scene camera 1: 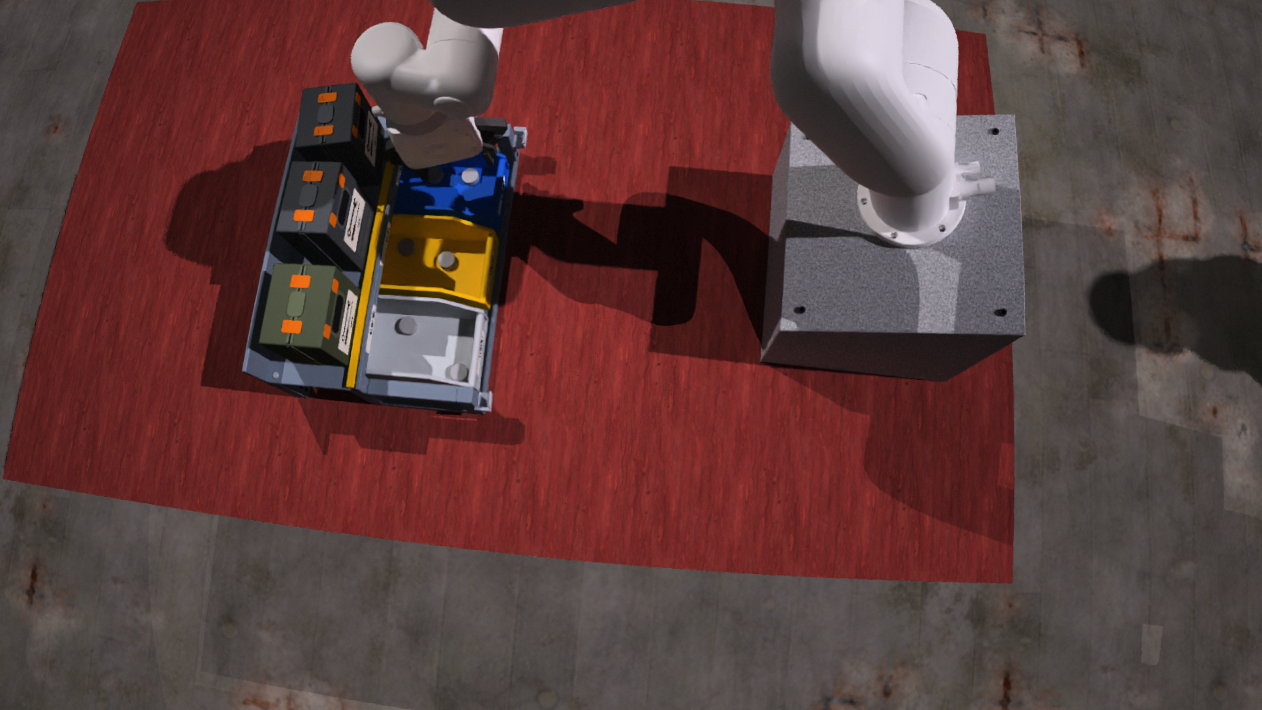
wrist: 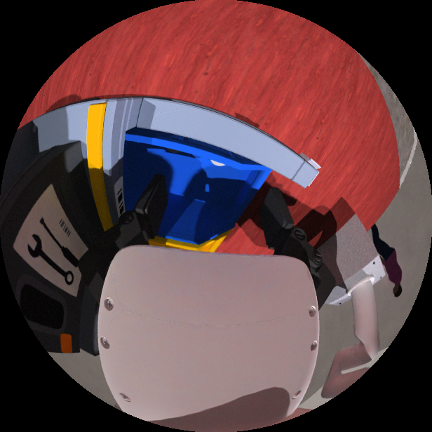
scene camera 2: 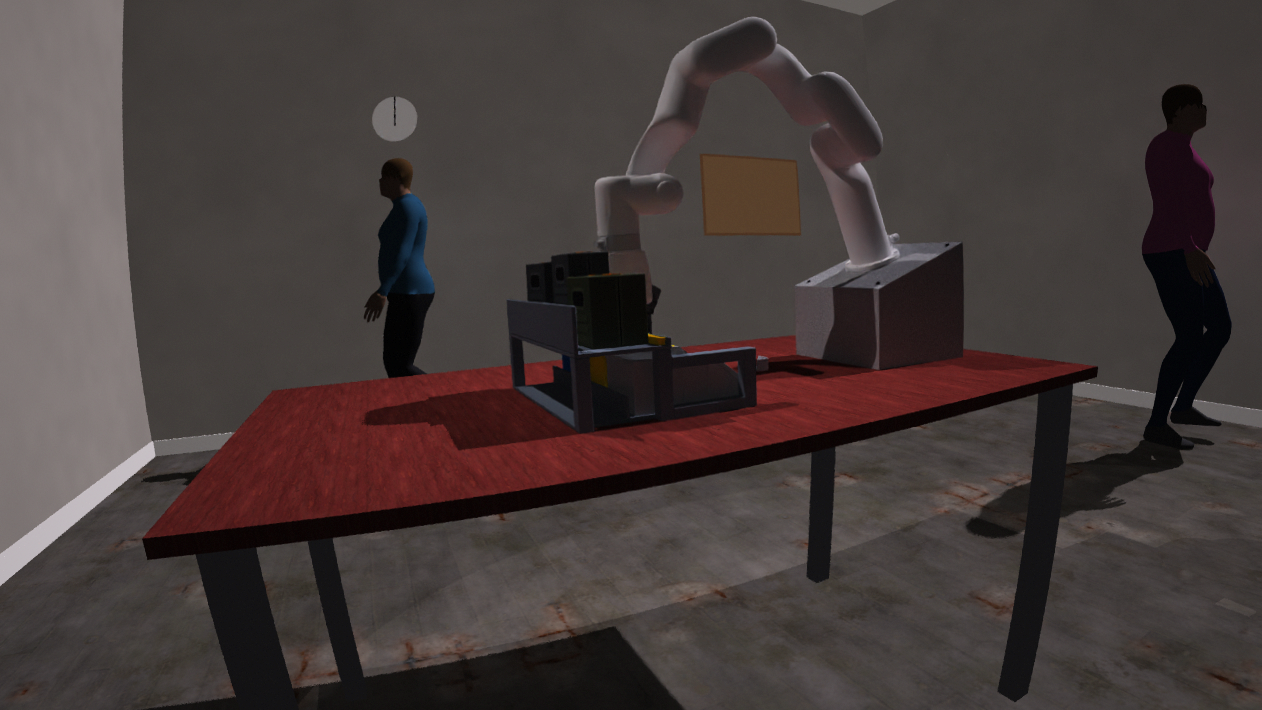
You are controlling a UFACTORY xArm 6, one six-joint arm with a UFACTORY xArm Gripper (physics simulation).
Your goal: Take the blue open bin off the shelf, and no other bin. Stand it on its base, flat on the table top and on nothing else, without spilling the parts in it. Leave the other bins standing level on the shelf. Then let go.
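Frame: origin at the arm's base, x down, y left, z ahead, level; centimetres.
Where they show: gripper, between the fingertips: [scene camera 1: 457, 164]; arm's base, origin of its link: [scene camera 1: 911, 197] [scene camera 2: 872, 262].
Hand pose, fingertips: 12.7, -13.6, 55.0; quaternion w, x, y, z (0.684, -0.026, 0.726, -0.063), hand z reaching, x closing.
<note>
Each offset is from my fingertips to the top centre of the thing, as dx, dy, dz. "spot": to the spot under its first point. Level surfaces: height alone.
The blue open bin @[-0.6, +1.5, +3.2] [scene camera 1: 421, 196] [wrist: 230, 190] sits in the lower, front tier of the grey shelf [scene camera 1: 414, 394] [scene camera 2: 582, 392] [wrist: 200, 127], at the end beside the yellow bin @[-0.6, +12.6, +4.6] [scene camera 1: 401, 271] [wrist: 190, 246]. Round grey parts @[spot: +5.6, -1.0, -0.6] [scene camera 1: 470, 175] lie in it. My gripper [wrist: 216, 192] is wide open over the blue bin in the wrist view, one finger near its label side and the other past its opposite edge. Nothing is held. The arm's hand hides part of the bin in scene camera 1, and how deep the fingertips reach is unclear.
A white bin @[-0.6, +23.7, +6.0] [scene camera 1: 432, 335] stands beyond the yellow one. Two dark cases @[-14.9, -0.6, +13.3] [scene camera 1: 308, 132] @[-15.9, +10.8, +13.9] [scene camera 1: 300, 229] and a green case @[-12.4, +22.5, +15.9] [scene camera 1: 275, 322] [scene camera 2: 600, 309] stand on the higher tier, beside a yellow strip @[-3.7, +11.9, +9.8] [scene camera 1: 361, 326] [wrist: 96, 150]. The robot's pedestal [scene camera 1: 847, 287] [scene camera 2: 922, 309] stands on the red table @[dx +7.5] [scene camera 1: 617, 459] [scene camera 2: 353, 459].
</note>
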